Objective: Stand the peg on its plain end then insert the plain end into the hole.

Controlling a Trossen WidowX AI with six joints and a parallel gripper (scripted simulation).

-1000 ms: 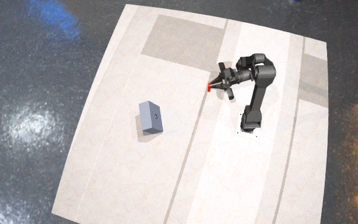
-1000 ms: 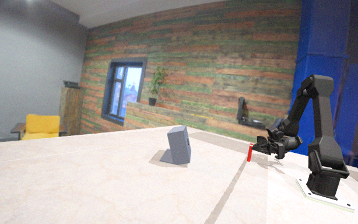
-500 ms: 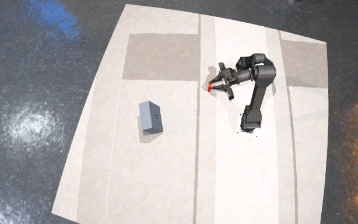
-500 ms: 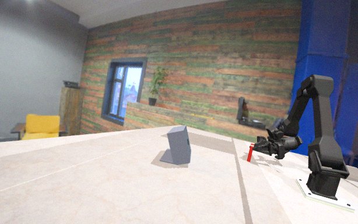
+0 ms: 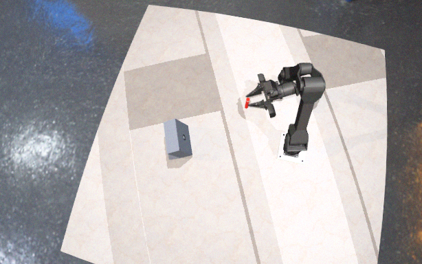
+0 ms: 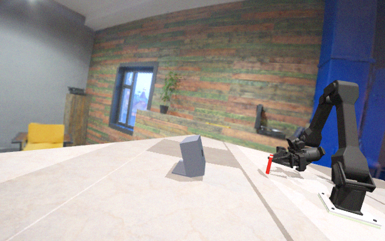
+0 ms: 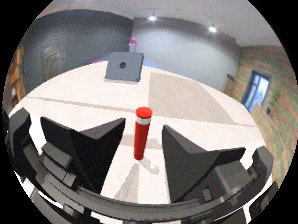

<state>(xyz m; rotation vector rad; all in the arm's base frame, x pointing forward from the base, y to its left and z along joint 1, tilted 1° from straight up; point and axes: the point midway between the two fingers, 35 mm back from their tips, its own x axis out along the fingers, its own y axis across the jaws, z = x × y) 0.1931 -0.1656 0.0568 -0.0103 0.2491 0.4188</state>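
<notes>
Now: gripper tip right at the red peg. Also, from my gripper tip: grey sloped panel 24 cm ahead, 22 cm to the left; then panel foot 26 cm ahead, 23 cm to the left, 6 cm below.
</notes>
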